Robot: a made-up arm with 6 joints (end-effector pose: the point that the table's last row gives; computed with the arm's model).
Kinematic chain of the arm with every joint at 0, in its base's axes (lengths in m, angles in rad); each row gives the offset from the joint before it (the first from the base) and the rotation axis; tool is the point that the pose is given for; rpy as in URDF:
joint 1: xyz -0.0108 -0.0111 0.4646 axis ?
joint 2: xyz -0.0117 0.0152 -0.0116 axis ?
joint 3: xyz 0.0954 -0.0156 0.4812 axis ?
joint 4: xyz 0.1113 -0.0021 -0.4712 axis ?
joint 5: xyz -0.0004 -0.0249 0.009 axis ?
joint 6: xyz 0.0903 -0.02 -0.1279 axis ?
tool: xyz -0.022 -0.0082 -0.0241 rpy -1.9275 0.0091 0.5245
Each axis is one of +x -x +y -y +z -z.
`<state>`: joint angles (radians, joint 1 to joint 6).
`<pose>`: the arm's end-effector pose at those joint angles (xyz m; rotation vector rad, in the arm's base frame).
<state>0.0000 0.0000 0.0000 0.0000 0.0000 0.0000</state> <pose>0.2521 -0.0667 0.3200 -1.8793 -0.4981 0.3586</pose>
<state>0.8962 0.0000 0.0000 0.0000 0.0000 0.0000</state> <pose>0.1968 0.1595 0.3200 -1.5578 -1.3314 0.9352</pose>
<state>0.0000 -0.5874 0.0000 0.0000 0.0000 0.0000</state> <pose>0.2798 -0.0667 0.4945 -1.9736 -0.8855 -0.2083</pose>
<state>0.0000 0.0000 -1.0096 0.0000 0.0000 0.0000</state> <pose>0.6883 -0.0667 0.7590 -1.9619 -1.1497 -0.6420</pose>
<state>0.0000 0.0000 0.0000 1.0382 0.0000 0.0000</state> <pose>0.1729 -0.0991 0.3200 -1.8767 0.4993 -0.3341</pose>
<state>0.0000 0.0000 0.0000 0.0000 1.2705 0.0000</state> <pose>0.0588 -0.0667 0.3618 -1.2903 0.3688 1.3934</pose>
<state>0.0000 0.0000 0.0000 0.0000 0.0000 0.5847</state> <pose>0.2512 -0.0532 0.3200 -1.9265 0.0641 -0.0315</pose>
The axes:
joint 1: +z
joint 2: +y
joint 3: +y
joint 4: -z
joint 5: +y
joint 6: -z

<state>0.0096 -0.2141 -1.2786 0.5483 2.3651 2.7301</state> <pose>0.3907 0.0614 0.8501 -1.6097 2.5196 -0.2459</pose>
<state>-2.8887 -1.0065 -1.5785 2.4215 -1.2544 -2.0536</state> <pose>0.0670 0.0855 1.1038 0.4142 -1.4100 0.7779</pose>
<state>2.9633 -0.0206 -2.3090 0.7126 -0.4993 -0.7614</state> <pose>-0.3363 0.1956 1.4473 0.8881 -0.9356 -0.4372</pose>
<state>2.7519 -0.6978 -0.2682 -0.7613 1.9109 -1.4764</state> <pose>-0.1143 0.2182 0.6226 -0.5060 0.6373 -1.1161</pose>
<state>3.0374 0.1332 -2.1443 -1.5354 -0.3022 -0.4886</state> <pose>-0.6194 -0.0595 1.3275 -1.7955 1.5138 1.8573</pose>
